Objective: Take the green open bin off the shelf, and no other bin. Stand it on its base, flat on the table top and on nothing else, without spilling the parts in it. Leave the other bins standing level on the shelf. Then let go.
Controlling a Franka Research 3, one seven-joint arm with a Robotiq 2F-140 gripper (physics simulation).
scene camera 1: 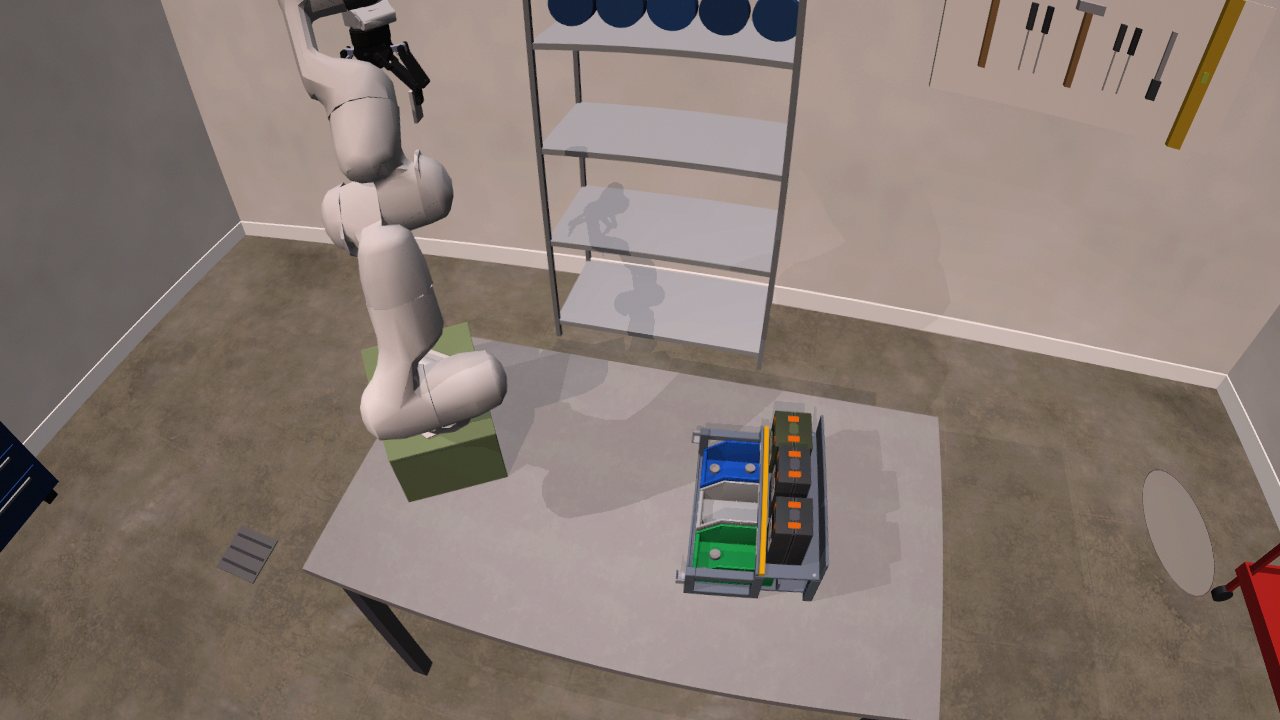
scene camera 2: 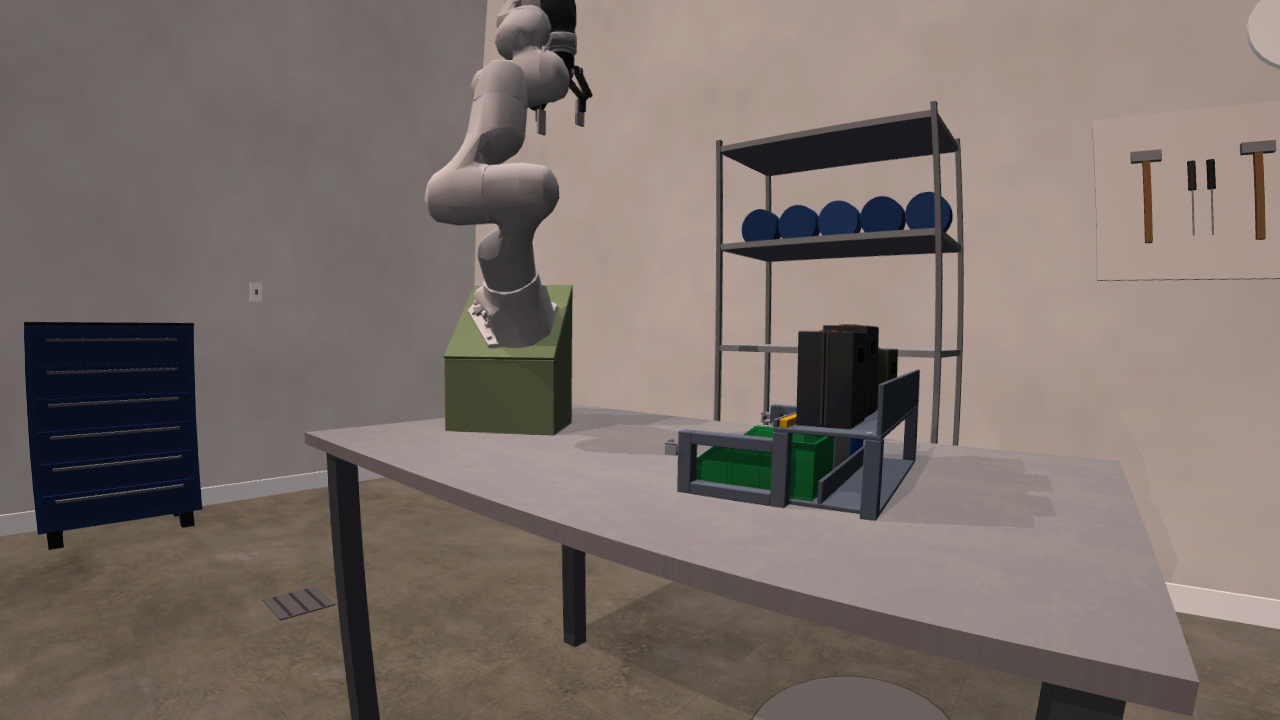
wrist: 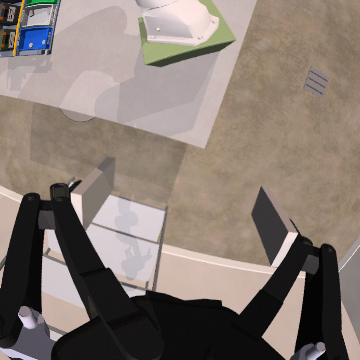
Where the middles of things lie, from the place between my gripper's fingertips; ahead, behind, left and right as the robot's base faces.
The blue bin (scene camera 1: 732, 456) is 76 cm ahead of my hand, 73 cm below it and 9 cm to the right of it. Also, from my hand: white bin (scene camera 1: 727, 502): 78 cm ahead, 73 cm below, 20 cm to the right; green open bin (scene camera 2: 746, 468): 79 cm ahead, 73 cm below, 31 cm to the right.
